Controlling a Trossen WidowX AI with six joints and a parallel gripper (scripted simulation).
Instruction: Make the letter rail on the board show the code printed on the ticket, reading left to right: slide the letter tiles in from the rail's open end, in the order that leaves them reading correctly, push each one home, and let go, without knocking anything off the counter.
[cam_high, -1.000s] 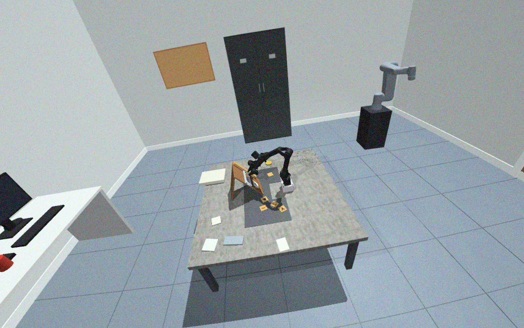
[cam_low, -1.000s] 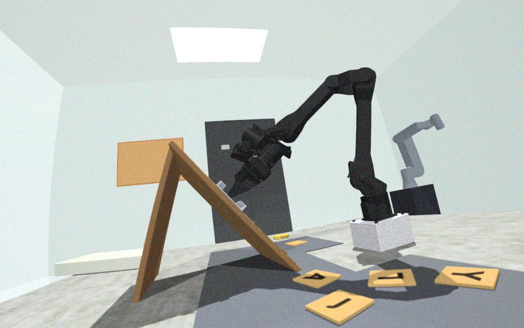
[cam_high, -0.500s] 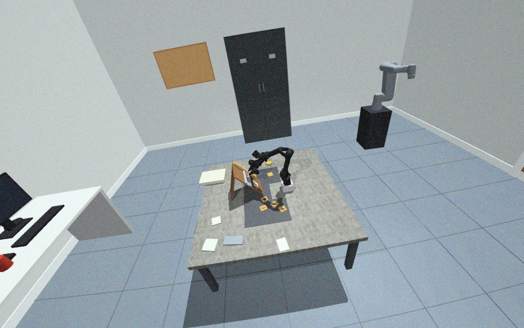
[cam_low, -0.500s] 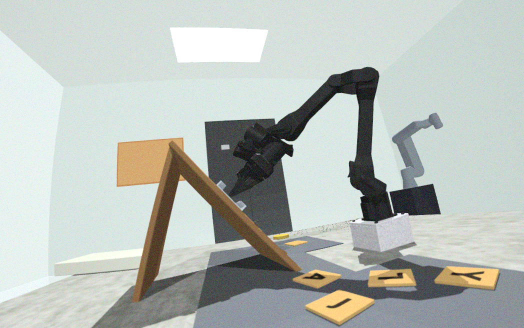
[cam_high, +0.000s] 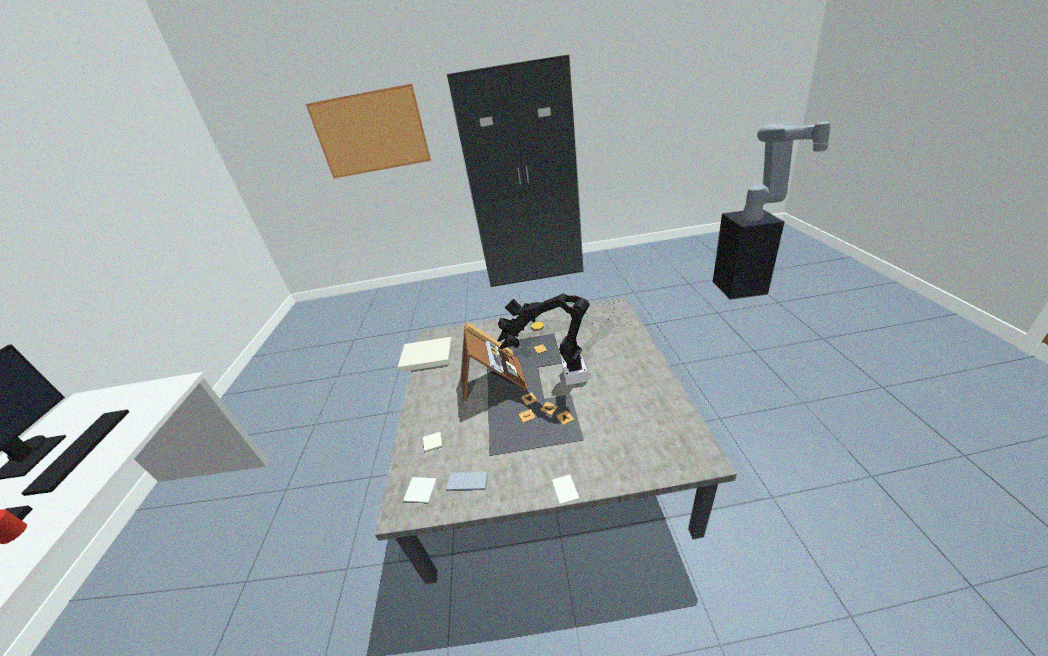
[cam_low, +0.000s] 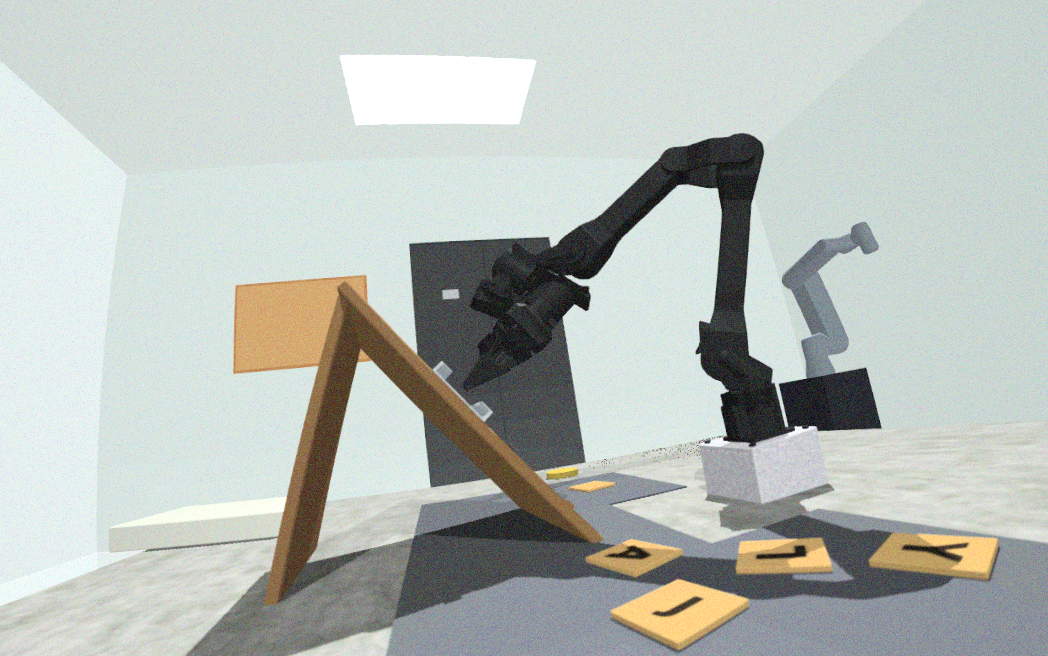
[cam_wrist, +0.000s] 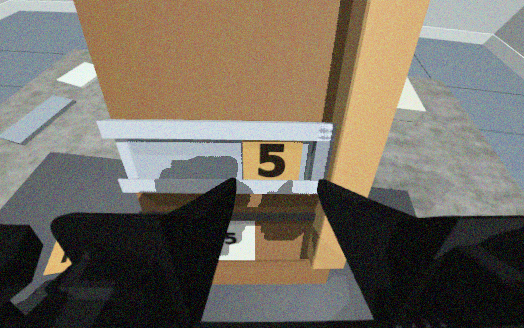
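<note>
Right now the orange tile marked 5 is 30 mm ahead of my gripper tip, 20 mm below it and 10 mm to the left of it. Round my gripper tip: white ticket: 110 mm below, 50 mm to the left, 40 mm behind; dark mat: 180 mm below, 140 mm behind, 100 mm to the left; orange tile: 190 mm behind, 180 mm below, 170 mm to the right.
</note>
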